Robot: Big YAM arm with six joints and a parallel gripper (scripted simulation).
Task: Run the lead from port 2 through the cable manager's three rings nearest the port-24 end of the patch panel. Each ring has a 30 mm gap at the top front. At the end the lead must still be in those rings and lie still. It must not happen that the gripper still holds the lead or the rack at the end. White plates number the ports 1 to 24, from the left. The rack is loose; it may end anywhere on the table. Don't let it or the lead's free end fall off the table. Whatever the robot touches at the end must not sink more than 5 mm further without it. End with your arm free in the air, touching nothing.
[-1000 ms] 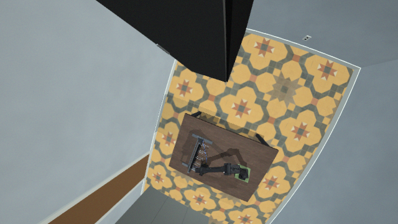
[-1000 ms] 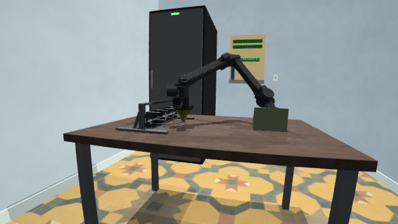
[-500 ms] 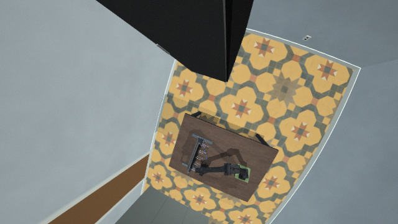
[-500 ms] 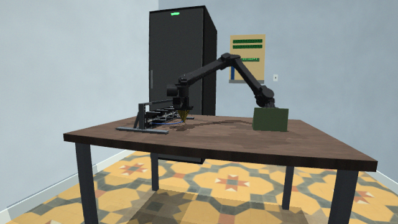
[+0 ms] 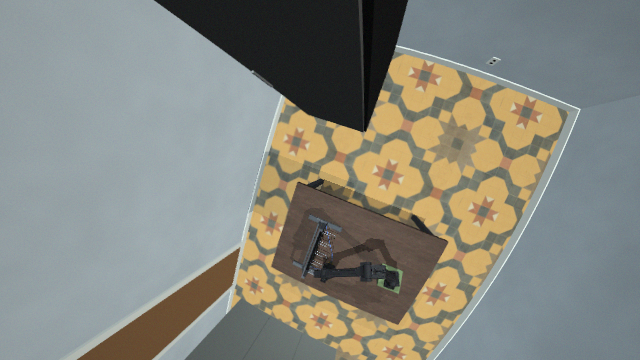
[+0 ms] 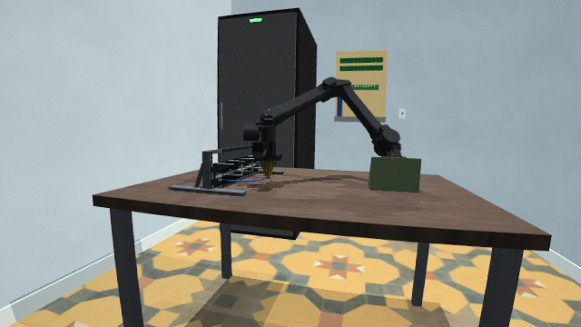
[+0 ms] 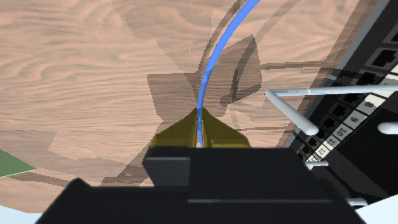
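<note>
The rack lies 17 cm ahead of my hand, 7 cm to the right of it and 3 cm above it.
</note>
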